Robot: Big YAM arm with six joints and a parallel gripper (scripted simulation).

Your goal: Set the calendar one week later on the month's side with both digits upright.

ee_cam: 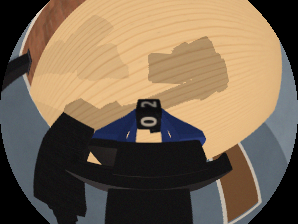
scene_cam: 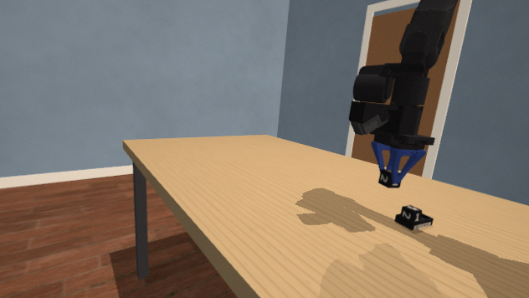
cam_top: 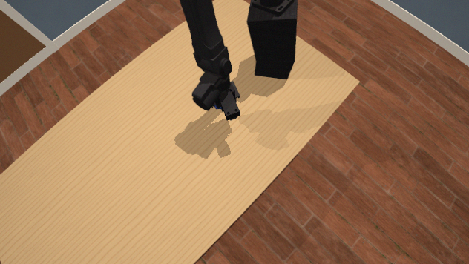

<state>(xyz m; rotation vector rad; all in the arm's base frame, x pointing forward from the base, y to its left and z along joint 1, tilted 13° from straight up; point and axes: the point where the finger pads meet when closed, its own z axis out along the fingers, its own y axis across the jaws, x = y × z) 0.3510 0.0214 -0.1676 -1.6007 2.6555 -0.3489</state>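
Right now the black date cube is right at my hand. The rest, counted from my hand: black tray: 4 cm behind, 10 cm to the right, 11 cm below; then black cube: 3 cm behind, 9 cm to the right, 10 cm below.
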